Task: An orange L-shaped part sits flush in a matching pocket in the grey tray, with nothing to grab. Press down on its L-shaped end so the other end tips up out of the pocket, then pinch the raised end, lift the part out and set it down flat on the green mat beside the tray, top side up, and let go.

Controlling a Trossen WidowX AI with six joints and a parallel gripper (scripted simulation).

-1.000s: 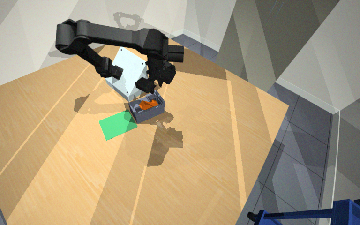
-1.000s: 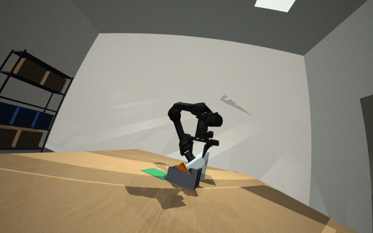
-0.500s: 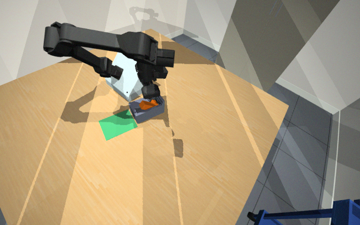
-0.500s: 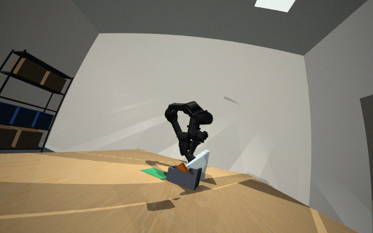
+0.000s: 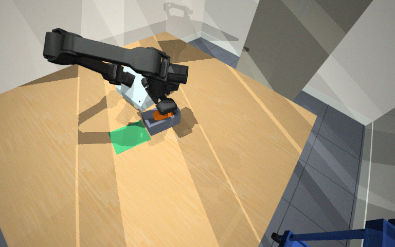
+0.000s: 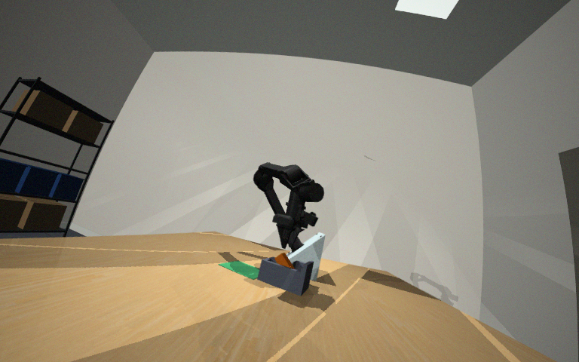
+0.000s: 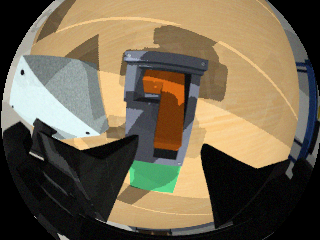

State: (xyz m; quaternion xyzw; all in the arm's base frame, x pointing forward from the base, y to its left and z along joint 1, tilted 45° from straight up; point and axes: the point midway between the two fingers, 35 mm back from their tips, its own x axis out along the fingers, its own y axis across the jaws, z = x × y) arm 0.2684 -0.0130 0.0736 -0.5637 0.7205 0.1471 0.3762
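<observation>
Right now my gripper tip is 80 mm above the orange L-shaped part and 40 mm to the right of it. Round my gripper tip: green mat (130 mm to the right, 130 mm below, 70 mm behind).
</observation>
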